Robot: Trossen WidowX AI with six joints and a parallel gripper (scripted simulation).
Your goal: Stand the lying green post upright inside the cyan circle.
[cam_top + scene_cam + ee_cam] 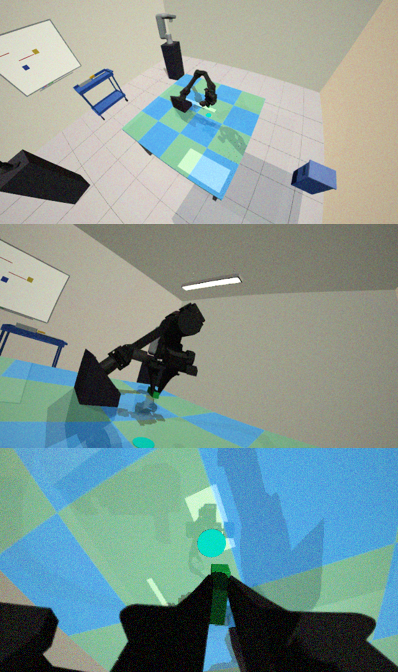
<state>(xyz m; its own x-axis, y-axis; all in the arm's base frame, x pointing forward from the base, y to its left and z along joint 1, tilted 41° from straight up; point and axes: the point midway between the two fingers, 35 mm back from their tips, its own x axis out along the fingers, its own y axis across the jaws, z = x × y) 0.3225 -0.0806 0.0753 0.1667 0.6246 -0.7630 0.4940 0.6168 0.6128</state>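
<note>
The cyan circle is 140 mm below my gripper tip. Round my gripper tip: green post: 20 mm behind, 10 mm to the left.
</note>
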